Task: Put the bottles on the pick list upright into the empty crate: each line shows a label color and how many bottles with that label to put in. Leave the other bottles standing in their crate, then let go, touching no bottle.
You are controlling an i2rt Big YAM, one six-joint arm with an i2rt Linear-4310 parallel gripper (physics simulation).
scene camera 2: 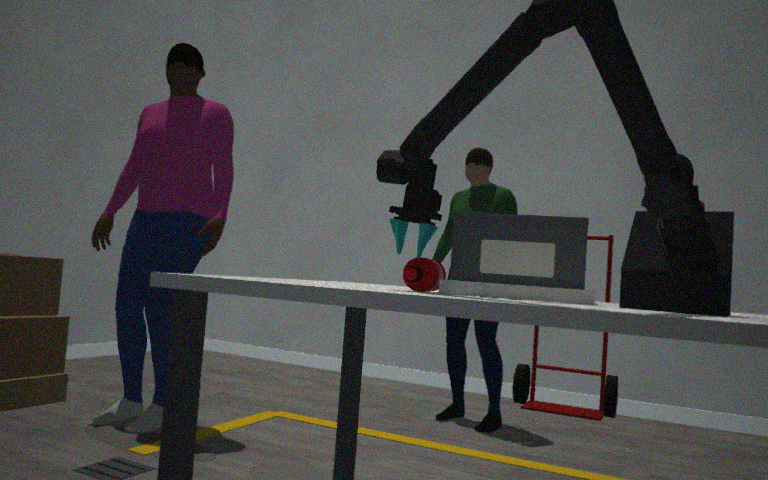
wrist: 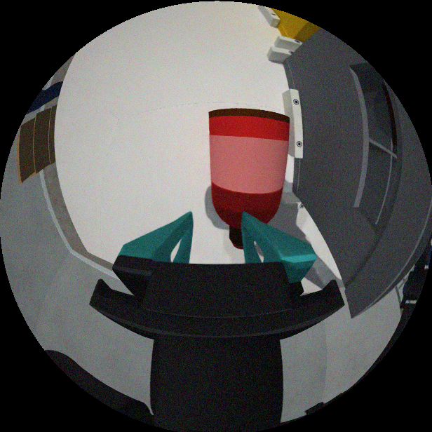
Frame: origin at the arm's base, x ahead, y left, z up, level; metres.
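Seen in the pictures: gripper, fingertip midpoint: (scene camera 2: pixel 408 255); arm's base, origin of the base link: (scene camera 2: pixel 684 240).
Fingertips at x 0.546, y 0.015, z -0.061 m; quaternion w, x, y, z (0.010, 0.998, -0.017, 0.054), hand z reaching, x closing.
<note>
Offsets run from my fingertips to a thing's middle. "*": to the spot under its first point.
A red bottle @(0.012 m right, 0.027 m back, 0.039 m down) (scene camera 2: pixel 421 274) (wrist: pixel 248 162) with a pale pink label lies on its side on the white table (scene camera 2: pixel 254 287) (wrist: pixel 125 150). In the wrist view its dark neck points toward my fingers. My gripper (scene camera 2: pixel 409 254) (wrist: pixel 216 217) points down with its teal fingers apart and nothing between them; it hangs above the table, over the neck end of the bottle. A dark grey crate @(* 0.000 m left, 0.122 m back, 0.020 m up) (scene camera 2: pixel 464 249) (wrist: pixel 325 145) stands close beside the bottle; its inside shows in part in the wrist view, with dividers. The pick list cannot be made out in these views.
Pale blocks with screws (wrist: pixel 296 125) sit along the crate's foot. Part of a yellow object (wrist: pixel 296 22) shows at the wrist view's top. Behind the table stand a person in pink (scene camera 2: pixel 184 152), a person in green (scene camera 2: pixel 506 199) and a red hand truck (scene camera 2: pixel 610 266).
</note>
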